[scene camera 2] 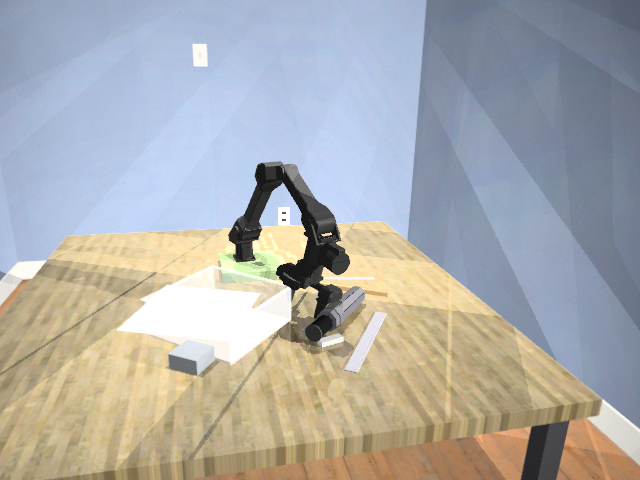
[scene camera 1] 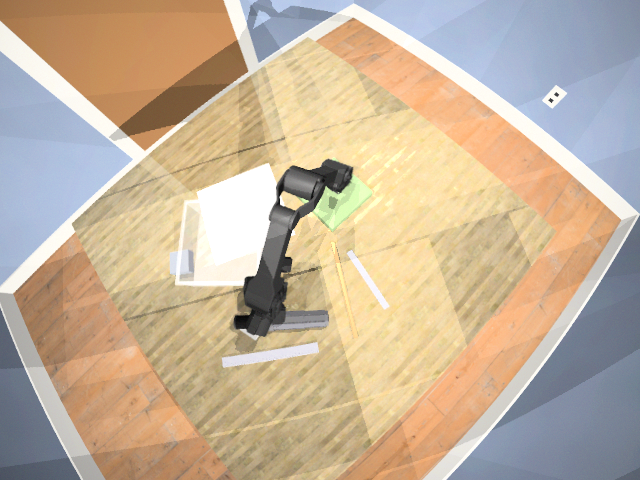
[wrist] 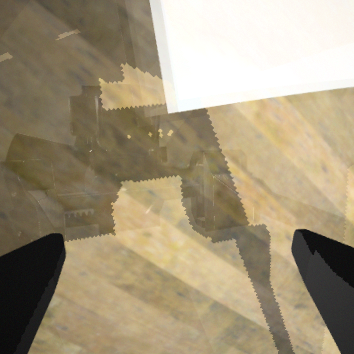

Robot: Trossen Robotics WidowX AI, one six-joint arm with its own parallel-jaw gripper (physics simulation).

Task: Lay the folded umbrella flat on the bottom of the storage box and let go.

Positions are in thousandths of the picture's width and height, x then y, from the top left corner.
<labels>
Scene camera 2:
gripper: 473, 647
folded umbrella: 523, 655
storage box: 365, 649, on the table
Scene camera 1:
folded umbrella: 473, 666
storage box: 346, 501
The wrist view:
gripper: 507, 688
storage box: 581, 171
</labels>
